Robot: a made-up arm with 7 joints.
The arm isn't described. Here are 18 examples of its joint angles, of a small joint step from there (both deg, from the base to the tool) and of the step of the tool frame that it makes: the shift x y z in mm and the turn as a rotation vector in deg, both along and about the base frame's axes.
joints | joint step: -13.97 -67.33 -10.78 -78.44 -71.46 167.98 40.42 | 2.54 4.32 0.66 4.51 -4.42 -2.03 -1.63
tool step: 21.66 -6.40 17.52 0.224 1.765 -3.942
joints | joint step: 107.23 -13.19 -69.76 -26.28 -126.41 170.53 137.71 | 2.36 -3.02 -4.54 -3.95 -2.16 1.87 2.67
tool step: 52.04 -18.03 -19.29 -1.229 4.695 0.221
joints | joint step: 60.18 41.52 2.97 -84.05 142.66 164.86 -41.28 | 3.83 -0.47 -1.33 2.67 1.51 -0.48 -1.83
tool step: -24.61 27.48 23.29 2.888 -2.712 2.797
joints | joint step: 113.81 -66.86 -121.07 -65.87 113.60 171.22 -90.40 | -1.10 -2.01 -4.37 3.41 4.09 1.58 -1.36
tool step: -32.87 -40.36 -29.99 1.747 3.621 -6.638
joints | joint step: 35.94 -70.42 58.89 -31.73 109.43 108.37 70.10 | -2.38 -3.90 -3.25 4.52 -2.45 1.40 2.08
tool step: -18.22 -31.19 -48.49 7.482 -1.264 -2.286
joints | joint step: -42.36 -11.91 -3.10 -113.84 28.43 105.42 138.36 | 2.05 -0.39 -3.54 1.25 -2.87 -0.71 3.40
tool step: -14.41 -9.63 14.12 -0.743 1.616 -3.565
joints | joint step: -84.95 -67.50 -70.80 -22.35 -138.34 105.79 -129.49 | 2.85 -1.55 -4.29 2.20 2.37 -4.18 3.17
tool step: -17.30 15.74 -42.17 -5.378 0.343 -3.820
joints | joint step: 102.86 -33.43 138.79 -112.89 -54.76 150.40 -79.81 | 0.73 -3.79 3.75 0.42 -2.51 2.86 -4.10
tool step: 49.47 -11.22 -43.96 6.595 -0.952 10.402
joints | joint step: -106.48 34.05 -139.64 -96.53 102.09 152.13 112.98 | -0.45 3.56 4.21 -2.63 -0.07 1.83 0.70
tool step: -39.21 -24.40 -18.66 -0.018 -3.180 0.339
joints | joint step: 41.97 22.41 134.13 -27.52 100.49 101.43 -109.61 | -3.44 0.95 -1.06 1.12 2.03 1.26 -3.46
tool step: 35.69 14.40 -3.17 -2.760 4.868 -4.701
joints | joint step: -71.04 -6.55 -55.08 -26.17 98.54 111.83 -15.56 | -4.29 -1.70 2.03 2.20 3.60 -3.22 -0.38
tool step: 9.81 40.88 7.28 -3.535 3.244 1.717
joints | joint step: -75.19 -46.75 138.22 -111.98 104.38 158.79 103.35 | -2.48 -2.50 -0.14 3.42 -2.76 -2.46 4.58
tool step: 21.12 8.34 -0.59 0.357 1.751 -1.340
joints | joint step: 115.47 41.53 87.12 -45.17 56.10 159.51 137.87 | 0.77 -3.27 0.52 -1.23 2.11 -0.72 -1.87
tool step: -3.67 -42.95 27.89 3.222 1.686 2.586
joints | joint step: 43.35 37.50 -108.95 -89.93 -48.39 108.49 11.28 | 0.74 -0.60 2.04 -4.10 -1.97 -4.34 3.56
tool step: -2.55 -16.48 -41.64 1.644 0.424 -4.708
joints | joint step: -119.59 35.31 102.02 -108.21 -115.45 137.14 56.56 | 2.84 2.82 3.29 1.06 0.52 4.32 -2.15
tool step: 3.78 45.22 31.08 0.846 -3.256 9.459
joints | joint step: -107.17 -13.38 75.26 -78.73 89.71 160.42 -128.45 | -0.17 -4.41 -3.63 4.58 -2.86 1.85 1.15
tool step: -27.66 31.69 56.82 -8.076 -2.898 -4.808
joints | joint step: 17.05 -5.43 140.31 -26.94 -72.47 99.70 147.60 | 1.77 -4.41 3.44 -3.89 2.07 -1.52 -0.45
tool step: -98.04 -23.72 -37.15 -2.805 -8.152 5.677
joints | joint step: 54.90 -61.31 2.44 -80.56 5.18 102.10 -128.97 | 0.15 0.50 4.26 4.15 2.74 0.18 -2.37
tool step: -52.96 -1.55 5.71 0.326 -6.404 5.346
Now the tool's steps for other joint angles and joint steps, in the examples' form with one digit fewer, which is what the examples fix.
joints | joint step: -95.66 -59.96 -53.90 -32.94 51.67 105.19 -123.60 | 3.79 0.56 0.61 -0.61 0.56 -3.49 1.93
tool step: -39.8 -29.8 13.6 3.73 0.27 7.51
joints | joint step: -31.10 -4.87 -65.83 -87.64 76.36 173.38 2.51 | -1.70 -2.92 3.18 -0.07 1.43 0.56 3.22
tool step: -4.9 7.7 5.5 -2.02 -6.97 1.28
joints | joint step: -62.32 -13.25 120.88 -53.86 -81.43 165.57 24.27 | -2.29 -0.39 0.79 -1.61 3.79 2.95 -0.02
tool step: 13.5 2.4 -9.9 -1.05 2.65 2.52
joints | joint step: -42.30 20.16 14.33 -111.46 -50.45 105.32 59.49 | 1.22 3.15 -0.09 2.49 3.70 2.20 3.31
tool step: 17.1 8.0 -13.1 2.02 -4.41 -2.83
